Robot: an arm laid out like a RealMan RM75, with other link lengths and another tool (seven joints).
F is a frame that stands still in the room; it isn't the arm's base.
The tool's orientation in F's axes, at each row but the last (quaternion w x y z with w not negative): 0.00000, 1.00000, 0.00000, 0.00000; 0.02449, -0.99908, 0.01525, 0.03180; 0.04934, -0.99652, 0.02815, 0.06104; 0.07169, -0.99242, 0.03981, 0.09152; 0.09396, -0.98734, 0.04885, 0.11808; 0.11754, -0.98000, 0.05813, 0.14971; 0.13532, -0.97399, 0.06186, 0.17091; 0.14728, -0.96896, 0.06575, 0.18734; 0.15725, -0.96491, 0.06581, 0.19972
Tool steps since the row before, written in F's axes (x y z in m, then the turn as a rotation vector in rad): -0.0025, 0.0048, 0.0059, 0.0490, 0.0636, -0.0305; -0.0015, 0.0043, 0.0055, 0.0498, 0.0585, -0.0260; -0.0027, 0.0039, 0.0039, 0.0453, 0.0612, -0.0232; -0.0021, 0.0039, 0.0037, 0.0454, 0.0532, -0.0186; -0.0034, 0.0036, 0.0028, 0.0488, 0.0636, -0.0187; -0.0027, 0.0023, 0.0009, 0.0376, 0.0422, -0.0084; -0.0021, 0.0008, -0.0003, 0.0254, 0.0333, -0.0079; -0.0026, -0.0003, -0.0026, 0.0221, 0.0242, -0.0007; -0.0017, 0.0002, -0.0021, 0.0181, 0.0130, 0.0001
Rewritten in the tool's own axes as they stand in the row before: -0.0025, -0.0048, -0.0059, 0.0490, -0.0636, 0.0305; -0.0020, -0.0045, -0.0052, 0.0497, -0.0588, 0.0257; -0.0034, -0.0041, -0.0031, 0.0447, -0.0614, 0.0238; -0.0030, -0.0042, -0.0026, 0.0445, -0.0542, 0.0181; -0.0042, -0.0036, -0.0012, 0.0470, -0.0647, 0.0195; -0.0030, -0.0020, 0.0005, 0.0349, -0.0446, 0.0077; -0.0019, -0.0003, 0.0012, 0.0240, -0.0341, 0.0086; -0.0014, 0.0014, 0.0031, 0.0189, -0.0268, 0.0005; -0.0007, 0.0007, 0.0025, 0.0156, -0.0157, -0.0024
